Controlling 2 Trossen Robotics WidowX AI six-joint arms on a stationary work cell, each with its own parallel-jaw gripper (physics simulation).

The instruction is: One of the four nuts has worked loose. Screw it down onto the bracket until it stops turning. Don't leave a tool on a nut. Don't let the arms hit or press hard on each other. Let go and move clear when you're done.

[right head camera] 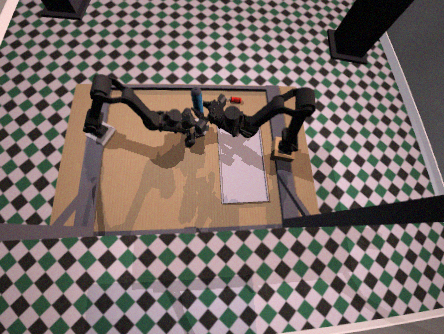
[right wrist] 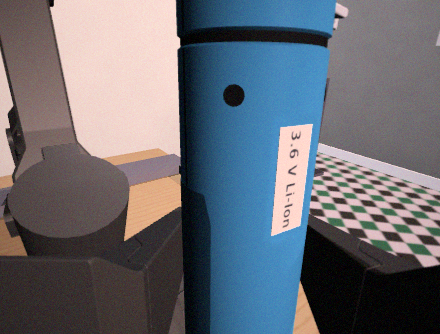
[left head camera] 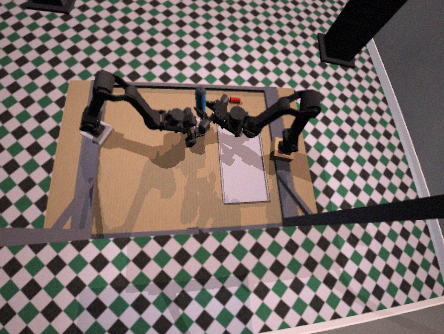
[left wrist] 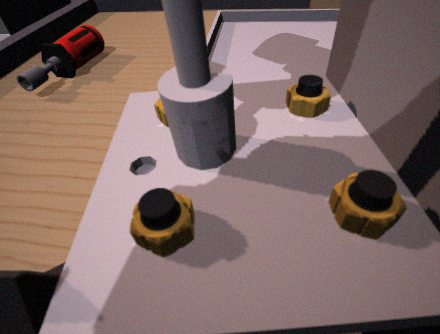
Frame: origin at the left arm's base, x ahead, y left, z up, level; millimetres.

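Where they show: right gripper, fingertip midpoint: [right head camera: 194, 104] [right wrist: 238, 218] [left head camera: 197, 103]; left arm's base, origin of the base link: [right head camera: 99, 130] [left head camera: 95, 129]; right arm's base, origin of the base link: [right head camera: 285, 147] [left head camera: 284, 148].
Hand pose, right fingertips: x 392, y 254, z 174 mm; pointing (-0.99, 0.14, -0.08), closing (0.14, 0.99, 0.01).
Note:
Things, the pixels of their top centre, and the offset from my right fingertips. "spot": a spot on its surface instead. Level surfaces: height alone.
- pale bracket, surface spot: [left wrist: 280, 260] spot: dx +13, dy -29, dz -129 mm
- blue powered driver, middle of its top: [left head camera: 202, 89] [right head camera: 197, 90] dx +19, dy -3, dz +110 mm
- red driver, middle of its top: [left wrist: 55, 41] [right head camera: 232, 98] [left head camera: 231, 98] dx +95, dy +228, dz -167 mm
- wooden table, its level: dz -197 mm
- pale tray, middle of its top: [right head camera: 241, 158] [left head camera: 242, 158] dx +282, dy -53, dz -180 mm
- upright grey-brown surface, surface spot: [left wrist: 385, 65] spot: dx +55, dy -29, dz -113 mm
The pale bracket [left wrist: 280, 260] carries four yellow nuts on black studs: near left [left wrist: 162, 222], near right [left wrist: 368, 204], far right [left wrist: 308, 97] and far left [left wrist: 162, 111]. I cannot tell which is loose. A blue powered driver [right wrist: 250, 165] [left head camera: 200, 99] [right head camera: 197, 100] is upright in my right gripper [right wrist: 238, 218], which is shut on its body. Its grey socket [left wrist: 202, 125] is over the bracket, in front of the far left nut and hiding most of it; no contact can be made out. My left gripper [left wrist: 225, 280] is shut on the bracket, with dark finger parts at the picture's edges.
A red driver [left head camera: 235, 100] [right head camera: 236, 100] [left wrist: 82, 47] with a small socket lies on the wooden table [left head camera: 150, 210]. A pale tray [left head camera: 245, 185] [right head camera: 245, 185] lies below the right arm. The two arms are very close together. An upright grey-brown surface [left wrist: 385, 65] borders the bracket's right side.

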